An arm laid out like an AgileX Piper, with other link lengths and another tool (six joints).
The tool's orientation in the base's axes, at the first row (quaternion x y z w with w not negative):
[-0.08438 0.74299 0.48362 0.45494]
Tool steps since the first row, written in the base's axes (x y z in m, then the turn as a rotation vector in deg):
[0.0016 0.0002 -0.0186 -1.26 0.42 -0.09]
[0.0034 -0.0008 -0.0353 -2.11 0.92 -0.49]
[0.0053 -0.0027 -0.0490 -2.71 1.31 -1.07]
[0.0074 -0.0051 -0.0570 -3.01 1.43 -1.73]
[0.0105 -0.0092 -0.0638 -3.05 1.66 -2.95]
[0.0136 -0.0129 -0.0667 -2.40 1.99 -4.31]
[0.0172 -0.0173 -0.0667 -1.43 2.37 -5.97]
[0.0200 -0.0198 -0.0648 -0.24 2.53 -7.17]
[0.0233 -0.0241 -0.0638 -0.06 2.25 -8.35]
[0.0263 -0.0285 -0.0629 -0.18 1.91 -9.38]
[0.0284 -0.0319 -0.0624 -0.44 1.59 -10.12]
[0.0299 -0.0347 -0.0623 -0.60 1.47 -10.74]
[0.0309 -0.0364 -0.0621 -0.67 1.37 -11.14]
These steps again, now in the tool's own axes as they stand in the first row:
[0.0132 -0.0127 0.0033 0.92 0.87 -0.40]
[0.0245 -0.0250 0.0056 1.87 1.36 -0.46]
[0.0332 -0.0358 0.0068 2.77 1.52 -0.44]
[0.0373 -0.0434 0.0071 3.48 1.33 -0.45]
[0.0394 -0.0517 0.0065 4.50 0.69 -0.14]
[0.0387 -0.0572 0.0057 5.26 -0.38 0.67]
[0.0353 -0.0615 0.0044 6.09 -1.80 1.74]
[0.0314 -0.0632 0.0038 6.37 -3.16 2.72]
[0.0274 -0.0666 0.0022 7.07 -4.16 2.74]
[0.0236 -0.0700 0.0004 7.81 -4.93 2.52]
[0.0210 -0.0726 -0.0011 8.42 -5.42 2.20]
[0.0192 -0.0749 -0.0025 8.94 -5.79 2.08]
[0.0179 -0.0762 -0.0032 9.25 -6.06 2.01]

